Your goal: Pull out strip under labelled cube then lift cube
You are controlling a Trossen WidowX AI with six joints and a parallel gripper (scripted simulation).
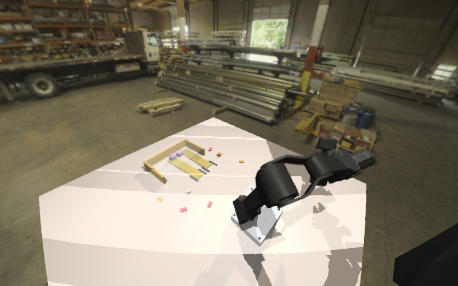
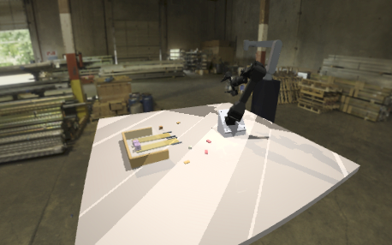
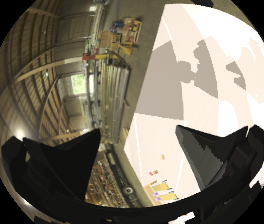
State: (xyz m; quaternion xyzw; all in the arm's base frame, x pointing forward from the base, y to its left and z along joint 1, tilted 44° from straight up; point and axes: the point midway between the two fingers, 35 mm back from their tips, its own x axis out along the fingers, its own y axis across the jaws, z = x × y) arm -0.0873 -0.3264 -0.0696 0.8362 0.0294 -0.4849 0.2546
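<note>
Right now the patterned yellow strip is 580 mm ahead of my gripper tip, 250 mm to the left of it and 250 mm below it.
</note>
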